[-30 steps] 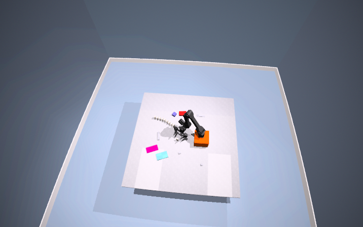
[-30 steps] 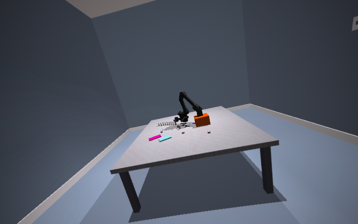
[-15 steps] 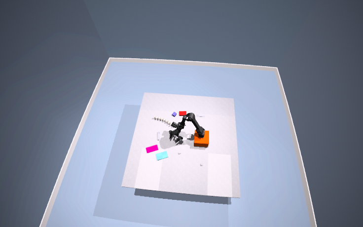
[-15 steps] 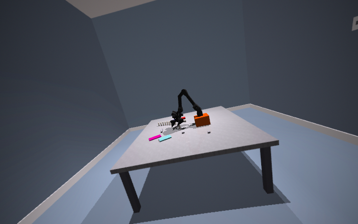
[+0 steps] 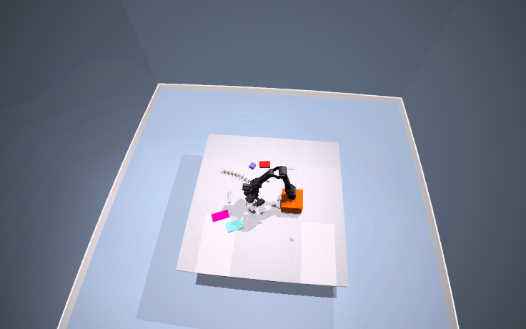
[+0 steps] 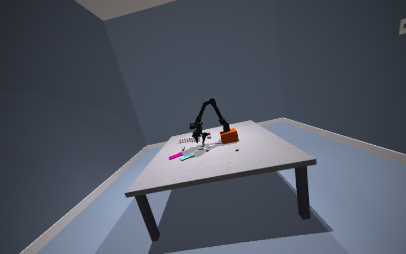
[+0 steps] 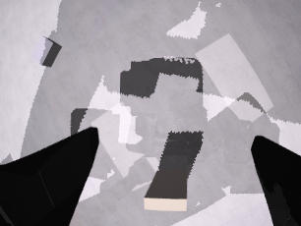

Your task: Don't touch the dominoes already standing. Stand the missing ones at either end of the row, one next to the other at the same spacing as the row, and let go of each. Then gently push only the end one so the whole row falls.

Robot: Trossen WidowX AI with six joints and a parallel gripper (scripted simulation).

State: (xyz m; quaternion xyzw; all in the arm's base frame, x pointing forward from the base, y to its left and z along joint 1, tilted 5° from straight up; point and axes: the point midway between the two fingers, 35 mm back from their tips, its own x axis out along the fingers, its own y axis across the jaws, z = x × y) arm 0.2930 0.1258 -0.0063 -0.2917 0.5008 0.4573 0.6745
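The red block lies 20 mm ahead of my gripper tip, 420 mm to the right of it and 40 mm below it. Round my gripper tip: purple block 120 mm ahead, 370 mm to the right, 40 mm below; then magenta tile 240 mm ahead, 160 mm to the left, 50 mm below; then cyan block 90 mm ahead, 200 mm to the left, 50 mm below.
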